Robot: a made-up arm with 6 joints.
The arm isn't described. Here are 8 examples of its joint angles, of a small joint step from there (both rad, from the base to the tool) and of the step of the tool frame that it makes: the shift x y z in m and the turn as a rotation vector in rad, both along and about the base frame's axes.
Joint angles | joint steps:
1: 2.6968 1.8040 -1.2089 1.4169 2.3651 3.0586 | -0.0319 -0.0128 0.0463 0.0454 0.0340 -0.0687
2: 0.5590 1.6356 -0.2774 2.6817 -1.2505 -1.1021 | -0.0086 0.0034 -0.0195 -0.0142 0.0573 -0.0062
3: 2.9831 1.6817 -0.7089 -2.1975 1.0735 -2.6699 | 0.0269 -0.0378 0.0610 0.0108 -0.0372 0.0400
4: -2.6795 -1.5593 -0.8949 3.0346 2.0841 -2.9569 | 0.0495 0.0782 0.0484 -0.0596 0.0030 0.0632
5: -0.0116 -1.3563 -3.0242 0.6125 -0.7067 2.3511 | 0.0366 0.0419 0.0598 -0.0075 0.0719 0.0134
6: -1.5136 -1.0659 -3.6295 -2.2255 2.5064 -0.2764 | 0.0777 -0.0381 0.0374 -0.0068 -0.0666 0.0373
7: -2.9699 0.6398 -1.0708 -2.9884 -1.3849 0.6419 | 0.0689 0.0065 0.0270 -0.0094 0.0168 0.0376
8: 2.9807 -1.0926 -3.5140 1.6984 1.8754 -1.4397 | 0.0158 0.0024 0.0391 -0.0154 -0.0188 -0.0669
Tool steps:
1: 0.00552 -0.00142 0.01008 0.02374 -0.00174 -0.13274
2: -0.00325 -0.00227 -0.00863 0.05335 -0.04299 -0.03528
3: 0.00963 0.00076 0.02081 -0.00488 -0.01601 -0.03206
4: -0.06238 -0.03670 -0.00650 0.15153 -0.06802 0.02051
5: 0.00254 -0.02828 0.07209 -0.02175 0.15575 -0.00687
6: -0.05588 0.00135 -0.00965 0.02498 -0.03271 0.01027
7: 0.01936 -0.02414 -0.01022 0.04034 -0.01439 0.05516
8: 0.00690 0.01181 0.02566 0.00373 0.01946 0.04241
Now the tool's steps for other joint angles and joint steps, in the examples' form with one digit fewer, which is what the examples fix.
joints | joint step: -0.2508 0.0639 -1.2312 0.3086 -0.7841 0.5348 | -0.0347 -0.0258 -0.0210 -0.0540 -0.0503 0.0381
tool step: -0.0157 -0.0131 0.0319 -0.0476 -0.0935 -0.0128
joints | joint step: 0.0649 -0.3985 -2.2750 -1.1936 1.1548 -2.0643 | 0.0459 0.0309 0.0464 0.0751 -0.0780 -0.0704
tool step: 0.0549 0.0198 -0.0115 -0.0722 0.0978 0.1314
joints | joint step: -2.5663 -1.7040 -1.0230 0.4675 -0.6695 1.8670 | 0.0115 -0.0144 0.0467 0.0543 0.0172 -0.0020
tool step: -0.0225 -0.0064 -0.0048 0.0133 -0.0487 0.0624
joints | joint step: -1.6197 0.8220 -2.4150 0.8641 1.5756 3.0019 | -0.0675 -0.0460 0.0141 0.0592 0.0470 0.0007
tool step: -0.0475 0.0131 0.0303 -0.0067 -0.0574 -0.0291
